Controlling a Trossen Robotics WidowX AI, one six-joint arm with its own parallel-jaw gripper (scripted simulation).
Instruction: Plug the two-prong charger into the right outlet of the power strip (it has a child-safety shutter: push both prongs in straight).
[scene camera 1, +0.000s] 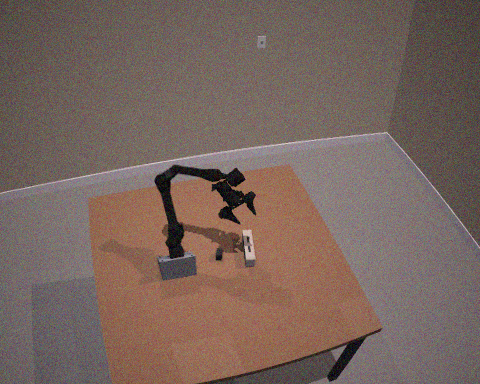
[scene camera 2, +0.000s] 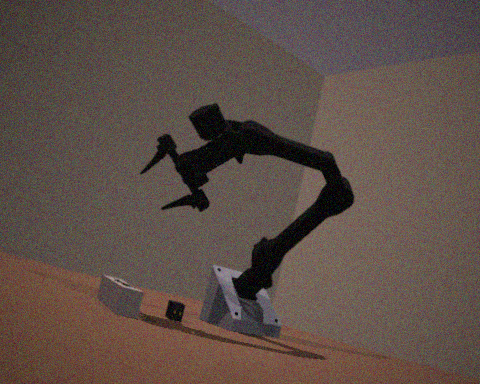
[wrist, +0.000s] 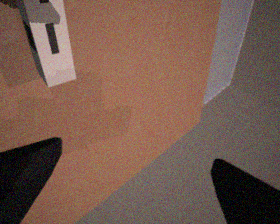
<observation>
My gripper (scene camera 2: 150, 191) is open and holds nothing.
My gripper also shows in the wrist view (wrist: 138, 156).
</observation>
